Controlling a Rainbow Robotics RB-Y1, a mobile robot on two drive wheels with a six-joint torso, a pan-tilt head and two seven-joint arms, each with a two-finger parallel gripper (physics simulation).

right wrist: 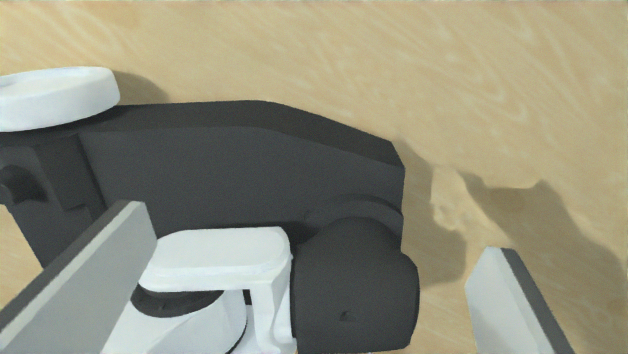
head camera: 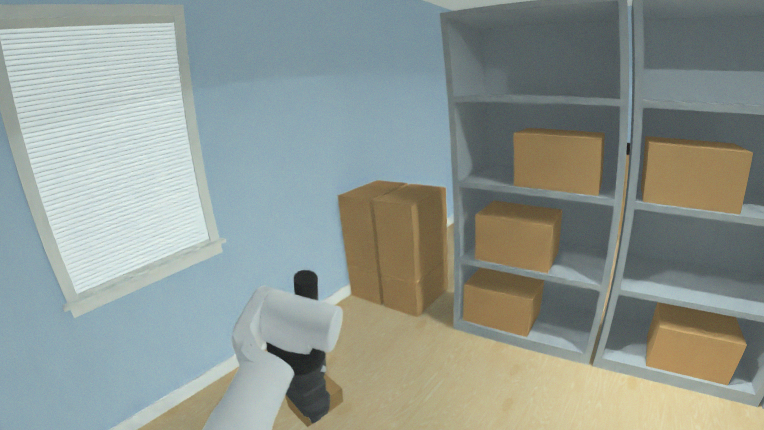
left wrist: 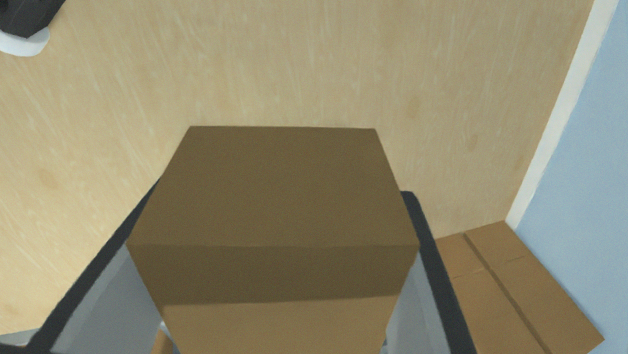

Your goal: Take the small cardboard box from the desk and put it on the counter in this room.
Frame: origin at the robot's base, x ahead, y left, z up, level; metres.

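Seen in the pictures: left gripper, fingertip midpoint: (head camera: pixel 304 407) (left wrist: pixel 286 205); right gripper, fingertip midpoint: (right wrist: pixel 309 244).
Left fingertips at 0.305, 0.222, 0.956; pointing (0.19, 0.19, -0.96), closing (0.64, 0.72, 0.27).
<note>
Pixels of each thing's top centre, then the offset from my left fingertips to it, as dx, dy, dz. "pt": a spot on its surface instead. Level surfaces: height alone.
- small cardboard box, top centre: (head camera: pixel 310 387) +0.016, -0.019, +0.042
- floor, surface height: dz -0.955
- window, surface spot: (head camera: pixel 101 149) pt +0.799, +1.127, +0.499
The small cardboard box (head camera: pixel 335 393) (left wrist: pixel 280 190) is brown. It fills the lower middle of the left wrist view and shows partly behind the dark gripper in the head camera. My left gripper (head camera: pixel 315 408) is shut on it, one finger at each side, and holds it above the floor. My right gripper (right wrist: pixel 309 244) is open, its two fingers wide apart over the robot's own dark base, with no object between them. The desk and the counter do not show in these views.
Grey shelf units (head camera: pixel 626 64) with cardboard boxes (head camera: pixel 558 161) stand at the right in the head camera. Tall cardboard boxes (head camera: pixel 395 245) (left wrist: pixel 520 280) stand on the floor (head camera: pixel 406 368) by the blue wall (head camera: pixel 299 133). A window (head camera: pixel 101 149) with blinds is at the left.
</note>
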